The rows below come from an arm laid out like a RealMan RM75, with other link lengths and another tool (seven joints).
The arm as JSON. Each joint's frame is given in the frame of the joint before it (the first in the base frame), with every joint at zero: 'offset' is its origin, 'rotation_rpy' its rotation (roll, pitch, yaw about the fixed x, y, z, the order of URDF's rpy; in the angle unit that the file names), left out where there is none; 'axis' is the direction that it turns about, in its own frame. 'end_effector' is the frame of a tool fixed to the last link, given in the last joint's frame.
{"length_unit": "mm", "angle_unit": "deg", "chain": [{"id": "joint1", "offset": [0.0, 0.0, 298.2], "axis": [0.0, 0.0, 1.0]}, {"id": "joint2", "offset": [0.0, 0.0, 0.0], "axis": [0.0, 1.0, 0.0]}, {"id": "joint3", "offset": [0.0, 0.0, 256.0], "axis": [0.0, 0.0, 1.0]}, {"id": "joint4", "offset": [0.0, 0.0, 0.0], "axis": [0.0, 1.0, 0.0]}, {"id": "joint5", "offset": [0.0, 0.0, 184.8], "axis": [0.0, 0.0, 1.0]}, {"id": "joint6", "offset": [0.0, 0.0, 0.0], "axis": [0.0, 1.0, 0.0]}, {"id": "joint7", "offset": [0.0, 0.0, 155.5], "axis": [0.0, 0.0, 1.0]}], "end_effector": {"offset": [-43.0, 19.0, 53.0], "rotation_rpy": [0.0, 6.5, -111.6]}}
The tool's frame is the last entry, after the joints.
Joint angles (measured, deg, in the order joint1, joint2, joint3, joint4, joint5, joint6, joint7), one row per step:
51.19, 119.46, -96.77, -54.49, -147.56, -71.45, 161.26
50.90, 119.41, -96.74, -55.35, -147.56, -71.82, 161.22
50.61, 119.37, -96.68, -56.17, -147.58, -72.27, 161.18
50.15, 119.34, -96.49, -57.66, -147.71, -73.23, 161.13
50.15, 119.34, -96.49, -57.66, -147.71, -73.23, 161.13
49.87, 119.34, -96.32, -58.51, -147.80, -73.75, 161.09
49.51, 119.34, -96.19, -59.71, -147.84, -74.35, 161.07
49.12, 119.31, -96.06, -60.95, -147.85, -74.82, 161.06
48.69, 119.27, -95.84, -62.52, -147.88, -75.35, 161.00
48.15, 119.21, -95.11, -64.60, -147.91, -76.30, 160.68
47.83, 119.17, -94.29, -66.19, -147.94, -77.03, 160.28
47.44, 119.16, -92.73, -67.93, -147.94, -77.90, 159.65
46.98, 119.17, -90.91, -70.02, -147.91, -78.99, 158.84
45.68, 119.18, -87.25, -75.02, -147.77, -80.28, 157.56
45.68, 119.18, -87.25, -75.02, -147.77, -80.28, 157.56
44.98, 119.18, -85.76, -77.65, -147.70, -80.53, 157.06
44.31, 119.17, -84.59, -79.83, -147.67, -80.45, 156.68
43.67, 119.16, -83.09, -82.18, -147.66, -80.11, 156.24
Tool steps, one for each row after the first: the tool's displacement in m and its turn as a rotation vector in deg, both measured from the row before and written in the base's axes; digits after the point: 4 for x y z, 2 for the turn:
-0.0016, -0.0006, 0.0010, -0.03, 0.18, 0.27
-0.0012, -0.0008, 0.0010, -0.07, 0.13, 0.19
-0.0024, -0.0016, 0.0020, -0.16, 0.17, 0.31
0.0000, 0.0000, 0.0000, 0.00, 0.00, 0.00
-0.0014, -0.0008, 0.0012, -0.05, 0.14, 0.16
-0.0026, -0.0011, 0.0014, -0.05, 0.27, 0.32
-0.0028, -0.0007, 0.0017, 0.07, 0.36, 0.38
-0.0040, -0.0004, 0.0024, 0.16, 0.49, 0.60
-0.0053, -0.0002, 0.0043, 0.21, 0.72, 0.69
-0.0048, 0.0006, 0.0041, 0.27, 0.66, 0.63
-0.0054, 0.0018, 0.0061, 0.54, 1.08, 0.46
-0.0062, 0.0017, 0.0075, 0.60, 1.21, 0.62
-0.0146, 0.0057, 0.0184, 2.45, 3.11, 1.75
0.0000, 0.0000, 0.0000, 0.00, 0.00, 0.00
-0.0075, 0.0028, 0.0096, 1.54, 1.49, 1.18
-0.0058, 0.0027, 0.0086, 1.54, 1.25, 1.03
-0.0070, 0.0042, 0.0109, 2.06, 1.50, 1.21

